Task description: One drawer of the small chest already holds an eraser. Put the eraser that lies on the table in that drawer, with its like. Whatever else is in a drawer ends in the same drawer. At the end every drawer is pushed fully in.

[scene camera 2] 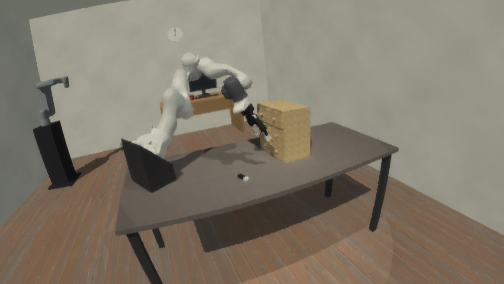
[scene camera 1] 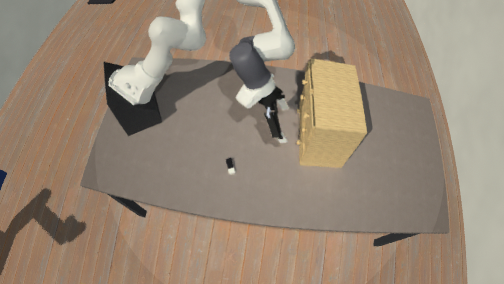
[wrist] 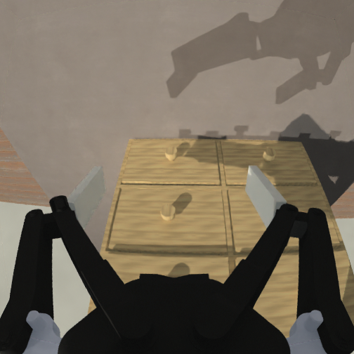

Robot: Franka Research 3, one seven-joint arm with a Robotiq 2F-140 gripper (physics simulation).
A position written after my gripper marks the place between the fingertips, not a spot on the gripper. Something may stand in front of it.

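Note:
Small wooden chest (scene camera 1: 340, 126), also in scene camera 2 (scene camera 2: 296, 118). Drawer (wrist: 150, 162). Drawer (wrist: 246, 226). Drawer (wrist: 128, 267). My gripper (scene camera 1: 284, 124), also in the wrist view (wrist: 175, 178).

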